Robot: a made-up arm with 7 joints.
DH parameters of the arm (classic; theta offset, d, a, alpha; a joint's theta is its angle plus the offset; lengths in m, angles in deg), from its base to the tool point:
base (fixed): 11.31 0 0.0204 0
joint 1: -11.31 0.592 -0.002 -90
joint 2: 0 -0.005 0.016 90
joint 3: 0 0.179 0.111 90
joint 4: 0 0 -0.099 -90
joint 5: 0 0.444 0.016 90
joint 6: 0 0.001 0.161 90
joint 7: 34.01 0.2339 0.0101 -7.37
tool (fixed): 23.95 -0.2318 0 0
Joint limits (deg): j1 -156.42..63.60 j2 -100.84..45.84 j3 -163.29..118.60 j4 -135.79..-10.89 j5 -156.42..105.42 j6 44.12..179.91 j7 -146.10..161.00
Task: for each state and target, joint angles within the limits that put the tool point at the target. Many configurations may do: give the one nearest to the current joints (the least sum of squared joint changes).
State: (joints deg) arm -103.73 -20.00 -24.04 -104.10 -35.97 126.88 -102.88
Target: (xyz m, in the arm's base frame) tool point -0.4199 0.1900 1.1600
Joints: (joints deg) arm -128.43 -47.79 -47.58 -94.41 -34.33 132.51 -105.49
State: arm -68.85 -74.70 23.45 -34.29 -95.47 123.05 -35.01
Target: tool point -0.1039 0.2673 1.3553
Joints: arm -55.79 -59.78 -1.11 -46.40 -99.03 120.18 -37.31
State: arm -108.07 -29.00 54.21 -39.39 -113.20 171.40 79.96
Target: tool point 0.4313 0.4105 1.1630
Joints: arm -96.36 -47.40 59.07 -34.48 -105.50 130.22 75.58
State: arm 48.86 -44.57 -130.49 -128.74 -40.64 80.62 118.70
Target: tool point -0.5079 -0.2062 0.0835
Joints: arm 4.04 -64.16 -163.29 -91.40 -45.57 86.52 110.03
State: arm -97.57 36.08 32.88 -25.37 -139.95 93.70 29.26
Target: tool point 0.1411 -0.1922 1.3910
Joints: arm -87.06 5.28 41.12 -11.82 -138.94 102.69 30.18
